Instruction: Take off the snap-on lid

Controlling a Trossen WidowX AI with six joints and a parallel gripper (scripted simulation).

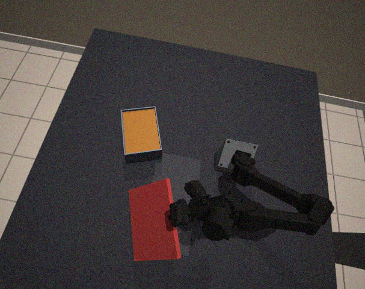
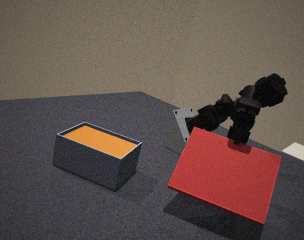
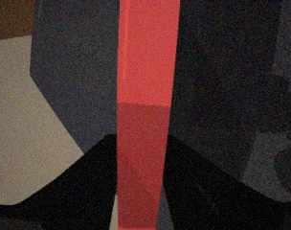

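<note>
My gripper tip is now 60 mm short of the red lid, 50 mm above it and 20 mm to the right of it. Also, from my gripper tip: box: 310 mm to the right, 210 mm ahead, 130 mm below.
</note>
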